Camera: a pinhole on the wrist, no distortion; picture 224 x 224 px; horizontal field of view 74.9 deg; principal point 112.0 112.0 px. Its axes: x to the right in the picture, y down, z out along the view. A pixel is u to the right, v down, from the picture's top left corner.
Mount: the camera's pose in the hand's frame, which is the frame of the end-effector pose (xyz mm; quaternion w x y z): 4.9 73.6 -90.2 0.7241 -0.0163 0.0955 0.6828
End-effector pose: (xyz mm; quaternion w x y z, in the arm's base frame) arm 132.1 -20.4 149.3 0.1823 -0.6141 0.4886 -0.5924
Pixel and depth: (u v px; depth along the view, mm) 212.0 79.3 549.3
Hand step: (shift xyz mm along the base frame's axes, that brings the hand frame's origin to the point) 102.6 -541.1 -389.8
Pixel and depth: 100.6 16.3 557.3
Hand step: 272.2 -543.1 63.5
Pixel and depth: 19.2 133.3 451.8
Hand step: 423.7 -64.6 2.2
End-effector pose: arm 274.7 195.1 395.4 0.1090 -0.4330 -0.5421 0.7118
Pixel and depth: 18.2 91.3 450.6
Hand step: -397.5 -142.1 88.3
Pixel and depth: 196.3 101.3 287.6
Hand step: -72.3 -177.2 -270.0
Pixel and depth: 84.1 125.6 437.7
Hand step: -249.7 -258.7 -45.5
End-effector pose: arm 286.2 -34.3 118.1 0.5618 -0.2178 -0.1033 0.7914
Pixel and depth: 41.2 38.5 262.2
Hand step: -106.8 170.3 124.9
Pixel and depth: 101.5 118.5 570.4
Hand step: -336.3 37.3 363.0
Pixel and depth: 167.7 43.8 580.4
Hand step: -593.8 236.2 138.2
